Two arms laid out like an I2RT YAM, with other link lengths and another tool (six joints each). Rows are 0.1 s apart.
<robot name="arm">
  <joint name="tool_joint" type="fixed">
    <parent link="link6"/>
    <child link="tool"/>
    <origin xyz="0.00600 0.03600 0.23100" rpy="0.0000 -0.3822 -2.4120"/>
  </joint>
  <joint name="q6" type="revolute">
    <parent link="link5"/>
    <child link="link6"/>
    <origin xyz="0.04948 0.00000 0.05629" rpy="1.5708 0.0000 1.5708"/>
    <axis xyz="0 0 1"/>
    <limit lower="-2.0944" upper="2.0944"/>
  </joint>
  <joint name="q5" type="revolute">
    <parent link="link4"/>
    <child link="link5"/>
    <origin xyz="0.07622 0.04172 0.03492" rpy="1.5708 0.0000 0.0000"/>
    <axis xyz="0 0 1"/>
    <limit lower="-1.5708" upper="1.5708"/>
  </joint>
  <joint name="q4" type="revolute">
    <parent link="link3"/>
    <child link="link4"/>
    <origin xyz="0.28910 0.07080 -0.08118" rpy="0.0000 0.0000 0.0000"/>
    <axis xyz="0 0 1"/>
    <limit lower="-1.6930" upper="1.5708"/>
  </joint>
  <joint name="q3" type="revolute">
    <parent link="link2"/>
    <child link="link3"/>
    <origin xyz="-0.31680 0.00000 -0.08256" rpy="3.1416 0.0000 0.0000"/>
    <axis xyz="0 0 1"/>
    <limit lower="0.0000" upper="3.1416"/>
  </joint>
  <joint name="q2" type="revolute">
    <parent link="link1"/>
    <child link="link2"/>
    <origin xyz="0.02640 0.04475 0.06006" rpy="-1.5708 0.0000 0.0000"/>
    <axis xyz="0 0 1"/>
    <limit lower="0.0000" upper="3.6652"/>
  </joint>
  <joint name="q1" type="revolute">
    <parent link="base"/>
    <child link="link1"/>
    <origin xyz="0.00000 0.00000 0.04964" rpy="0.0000 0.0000 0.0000"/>
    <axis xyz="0 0 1"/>
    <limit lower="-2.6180" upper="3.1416"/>
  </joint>
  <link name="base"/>
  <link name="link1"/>
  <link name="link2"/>
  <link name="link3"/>
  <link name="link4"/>
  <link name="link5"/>
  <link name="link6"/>
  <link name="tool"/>
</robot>
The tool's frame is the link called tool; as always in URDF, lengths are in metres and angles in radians.
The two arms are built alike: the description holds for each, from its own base.
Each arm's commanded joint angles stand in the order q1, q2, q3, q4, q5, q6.
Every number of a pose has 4 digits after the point. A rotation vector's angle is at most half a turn.
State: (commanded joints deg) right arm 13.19 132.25 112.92 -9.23 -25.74 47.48; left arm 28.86 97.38 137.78 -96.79 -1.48 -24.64
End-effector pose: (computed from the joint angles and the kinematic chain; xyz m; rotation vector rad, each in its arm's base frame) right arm 0.7399 0.3280 0.1247 -2.4981 -0.7185 -0.8676; left arm 0.3542 0.1897 0.3429 1.7612 1.9542 0.4208
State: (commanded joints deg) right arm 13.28 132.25 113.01 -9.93 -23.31 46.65; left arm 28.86 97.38 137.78 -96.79 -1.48 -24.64
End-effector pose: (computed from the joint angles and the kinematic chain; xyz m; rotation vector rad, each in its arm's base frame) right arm 0.7448 0.3193 0.1192 -2.5423 -0.7039 -0.8766; left arm 0.3542 0.1897 0.3429 1.7612 1.9542 0.4208
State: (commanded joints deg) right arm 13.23 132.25 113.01 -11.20 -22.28 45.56; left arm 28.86 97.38 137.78 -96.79 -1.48 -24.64
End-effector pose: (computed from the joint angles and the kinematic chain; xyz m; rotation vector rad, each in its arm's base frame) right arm 0.7439 0.3132 0.1118 -2.5726 -0.7083 -0.8635; left arm 0.3542 0.1897 0.3429 1.7612 1.9542 0.4208
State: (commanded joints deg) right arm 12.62 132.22 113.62 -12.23 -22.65 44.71; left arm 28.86 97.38 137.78 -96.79 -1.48 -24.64
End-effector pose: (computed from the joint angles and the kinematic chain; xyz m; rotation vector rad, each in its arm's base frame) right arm 0.7450 0.3061 0.1135 -2.5788 -0.7160 -0.8628; left arm 0.3542 0.1897 0.3429 1.7612 1.9542 0.4208
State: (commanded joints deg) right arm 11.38 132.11 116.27 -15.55 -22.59 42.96; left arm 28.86 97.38 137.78 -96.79 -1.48 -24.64
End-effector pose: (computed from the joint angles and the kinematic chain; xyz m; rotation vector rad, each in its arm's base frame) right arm 0.7502 0.2885 0.1250 -2.6025 -0.7227 -0.8713; left arm 0.3542 0.1897 0.3429 1.7612 1.9542 0.4208
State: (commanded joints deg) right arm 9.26 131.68 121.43 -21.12 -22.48 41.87; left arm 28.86 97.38 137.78 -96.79 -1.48 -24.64
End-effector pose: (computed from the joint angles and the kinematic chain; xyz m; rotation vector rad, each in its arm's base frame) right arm 0.7587 0.2592 0.1551 -2.6294 -0.6976 -0.8921; left arm 0.3542 0.1897 0.3429 1.7612 1.9542 0.4208
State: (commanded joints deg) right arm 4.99 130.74 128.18 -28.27 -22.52 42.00; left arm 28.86 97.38 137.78 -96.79 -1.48 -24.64
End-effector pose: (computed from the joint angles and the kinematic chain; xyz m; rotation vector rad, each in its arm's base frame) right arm 0.7687 0.2016 0.2006 -2.6663 -0.6025 -0.9243; left arm 0.3542 0.1897 0.3429 1.7612 1.9542 0.4208
